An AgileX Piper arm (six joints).
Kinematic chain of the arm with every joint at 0, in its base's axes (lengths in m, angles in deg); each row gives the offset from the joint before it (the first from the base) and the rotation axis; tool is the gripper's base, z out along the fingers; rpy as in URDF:
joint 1: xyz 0 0 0.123 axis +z
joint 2: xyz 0 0 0 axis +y
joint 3: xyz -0.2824 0 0.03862 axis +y
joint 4: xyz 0.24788 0 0.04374 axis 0.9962 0 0.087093
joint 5: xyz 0 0 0 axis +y
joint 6: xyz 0.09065 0 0.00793 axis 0.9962 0 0.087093
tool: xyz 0 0 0 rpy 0 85.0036 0
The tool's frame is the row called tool.
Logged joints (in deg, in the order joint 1, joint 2, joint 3, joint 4, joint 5, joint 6), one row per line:
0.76 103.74 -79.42 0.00 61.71 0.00
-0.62 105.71 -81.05 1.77 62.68 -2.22
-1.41 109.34 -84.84 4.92 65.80 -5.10
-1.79 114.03 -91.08 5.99 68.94 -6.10
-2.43 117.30 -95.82 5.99 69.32 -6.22
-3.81 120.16 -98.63 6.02 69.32 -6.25
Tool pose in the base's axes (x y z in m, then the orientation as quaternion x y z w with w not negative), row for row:
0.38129 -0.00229 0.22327 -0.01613 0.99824 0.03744 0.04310
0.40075 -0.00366 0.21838 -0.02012 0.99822 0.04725 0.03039
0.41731 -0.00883 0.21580 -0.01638 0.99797 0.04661 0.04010
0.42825 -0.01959 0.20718 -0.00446 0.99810 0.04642 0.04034
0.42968 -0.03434 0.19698 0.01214 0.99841 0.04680 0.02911
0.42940 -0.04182 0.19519 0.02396 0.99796 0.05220 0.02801
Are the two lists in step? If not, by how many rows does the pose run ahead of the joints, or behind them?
The pose runs 2 rows ahead of the joints: the pose in row i belongs to the joints in row i + 2.
